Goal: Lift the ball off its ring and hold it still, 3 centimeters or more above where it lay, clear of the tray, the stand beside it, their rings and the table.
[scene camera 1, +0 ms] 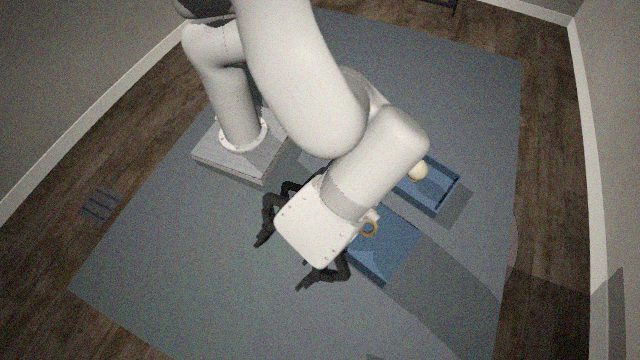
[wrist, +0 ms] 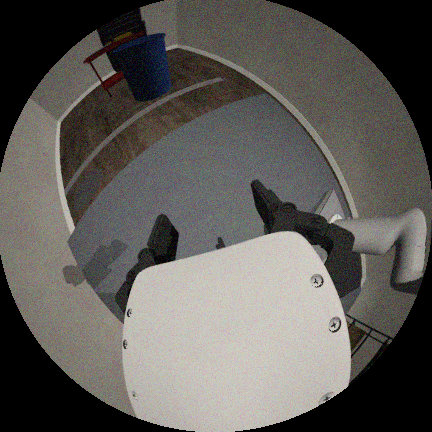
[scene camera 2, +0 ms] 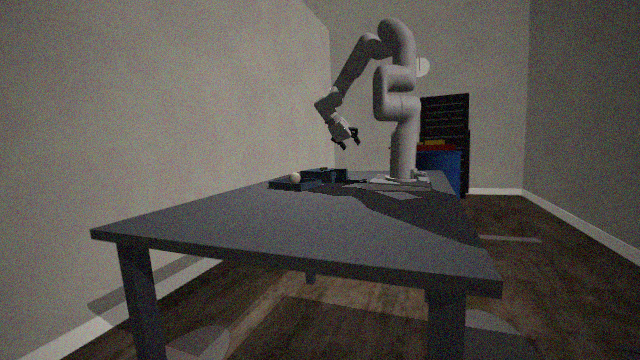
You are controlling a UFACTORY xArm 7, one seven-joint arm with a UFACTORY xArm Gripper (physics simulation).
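Places are measured from the arm's base along level axes (x ahead, y left, z up), in centimetres.
Pixels of known places: gripper, fingertip midpoint: (scene camera 1: 279,264) (wrist: 209,209) (scene camera 2: 352,146); arm's base, origin of the base link: (scene camera 1: 243,133) (scene camera 2: 401,179).
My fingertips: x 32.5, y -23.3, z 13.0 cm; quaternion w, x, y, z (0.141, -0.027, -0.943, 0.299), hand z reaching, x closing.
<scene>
Ahead of a thing's pixels: the offset from my fingertips to its middle. "*": to the spot under its first point. Level surfaces: height alone.
The pale yellow ball {dx +8.8, dy +37.8, dz -11.9 cm} (scene camera 1: 418,170) (scene camera 2: 295,177) rests on its ring, of which a small orange edge shows below it, in the shallow blue tray {dx +8.8, dy +37.8, dz -14.1 cm} (scene camera 1: 416,201) (scene camera 2: 292,187). The blue stand (scene camera 1: 397,242) (scene camera 2: 341,175) is beside the tray, with an orange ring {* dx +8.4, dy +18.1, dz -9.4 cm} (scene camera 1: 375,229) on top, partly hidden by the wrist in scene camera 1. My gripper (scene camera 1: 278,266) (scene camera 2: 350,145) (wrist: 209,209) is open and empty, tilted, well above the table and off to the robot-base side of the ball. The ball does not show in the wrist view.
The grey table {dz -15.5 cm} (scene camera 1: 200,280) (scene camera 2: 280,220) (wrist: 210,145) carries the robot's base plate (scene camera 1: 225,167) (scene camera 2: 400,186). A blue bin (scene camera 2: 442,167) (wrist: 147,70) stands on the floor beyond the table. The forearm hangs close to the tray in scene camera 1.
</scene>
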